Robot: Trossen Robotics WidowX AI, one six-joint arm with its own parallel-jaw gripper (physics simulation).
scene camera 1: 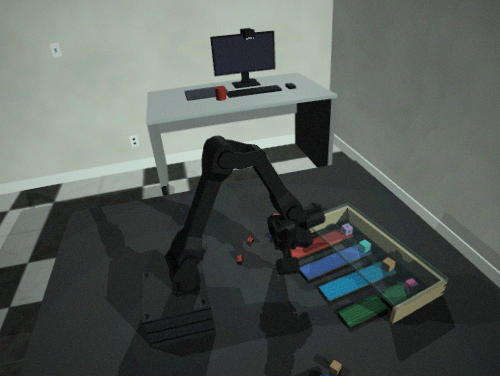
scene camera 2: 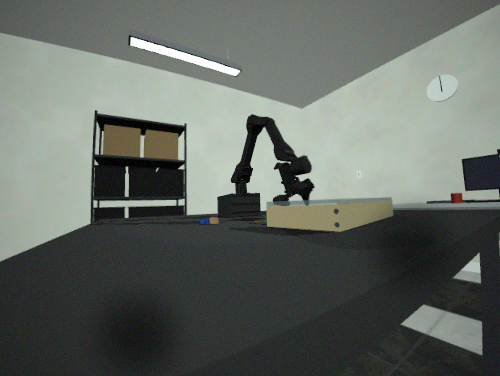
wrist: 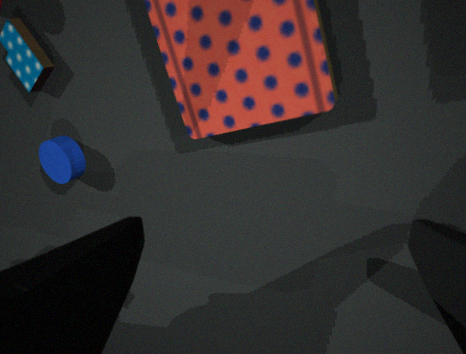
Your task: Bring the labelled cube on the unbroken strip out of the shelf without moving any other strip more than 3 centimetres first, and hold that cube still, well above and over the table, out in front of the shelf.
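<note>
A low wooden shelf (scene camera 1: 421, 301) (scene camera 2: 302, 216) with a clear top stands at the right in scene view 1. Four strips reach out of its open front: red with blue dots (scene camera 1: 322, 243) (wrist: 247, 65), blue (scene camera 1: 325, 264), light blue (scene camera 1: 350, 283) and green (scene camera 1: 361, 312). At their inner ends sit a lavender cube (scene camera 1: 347, 229), a teal cube (scene camera 1: 364, 246), an orange cube (scene camera 1: 389, 264) and a magenta cube (scene camera 1: 411, 285). Labels and any breaks under the top are too small to tell. My gripper (scene camera 1: 298, 254) (scene camera 2: 294, 199) (wrist: 275, 231) is open and empty, pointing down before the red and blue strips' front ends.
A blue disc (wrist: 62, 160) and a light-blue dotted piece (wrist: 22, 56) lie left of the red strip in the wrist view. Red pieces (scene camera 1: 250, 240) lie between arm base and shelf. A tan block (scene camera 1: 335, 366) (scene camera 2: 214, 220) lies nearer scene camera 1.
</note>
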